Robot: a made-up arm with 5 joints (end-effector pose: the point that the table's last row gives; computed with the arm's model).
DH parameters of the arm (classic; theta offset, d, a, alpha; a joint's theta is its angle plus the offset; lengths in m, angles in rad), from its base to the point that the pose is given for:
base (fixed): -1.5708 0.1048 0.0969 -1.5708
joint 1: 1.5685 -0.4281 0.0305 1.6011
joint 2: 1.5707 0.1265 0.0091 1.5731
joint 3: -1.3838 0 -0.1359 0
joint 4: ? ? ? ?
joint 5: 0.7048 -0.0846 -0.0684 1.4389
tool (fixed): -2.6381 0.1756 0 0
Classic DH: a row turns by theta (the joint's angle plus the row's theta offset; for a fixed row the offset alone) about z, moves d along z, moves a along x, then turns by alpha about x.
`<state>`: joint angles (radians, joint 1 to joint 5).
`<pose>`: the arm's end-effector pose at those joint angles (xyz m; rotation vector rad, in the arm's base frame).
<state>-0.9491 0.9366 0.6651 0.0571 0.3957</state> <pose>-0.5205 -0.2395 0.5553 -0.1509 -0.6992 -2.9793</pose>
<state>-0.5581 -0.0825 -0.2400 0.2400 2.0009</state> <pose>-0.1225 -0.4549 0.1431 2.7061 -0.5216 0.6056</pose>
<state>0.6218 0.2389 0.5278 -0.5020 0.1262</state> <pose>-0.3143 -0.4526 0.0981 -0.5471 0.7773 -2.2928</pose>
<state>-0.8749 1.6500 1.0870 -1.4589 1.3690</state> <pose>-0.4535 0.0040 0.2960 -0.9745 -1.7248 -2.3117</pose>
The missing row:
joint 4: 1.3535 -0.0285 0.1712 1.5708
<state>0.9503 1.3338 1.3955 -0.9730 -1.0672</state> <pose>-0.6217 -0.1315 -0.1089 -1.5438 -0.4755 1.7294</pose>
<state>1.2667 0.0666 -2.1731 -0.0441 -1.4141</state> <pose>-0.2595 -0.1999 0.1018 1.8009 0.6500 -0.1297</pose>
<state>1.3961 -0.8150 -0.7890 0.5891 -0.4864</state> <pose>-0.1178 -0.0884 -0.1771 -0.3365 1.4102 -1.2966</pose>
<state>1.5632 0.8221 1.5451 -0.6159 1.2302</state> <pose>-0.4288 -0.1273 -0.3185 -0.4218 2.3189 -0.5454</pose>
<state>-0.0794 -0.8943 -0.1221 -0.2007 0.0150</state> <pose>-0.1250 -0.3520 0.0343 -1.8042 0.3413 -1.5973</pose>
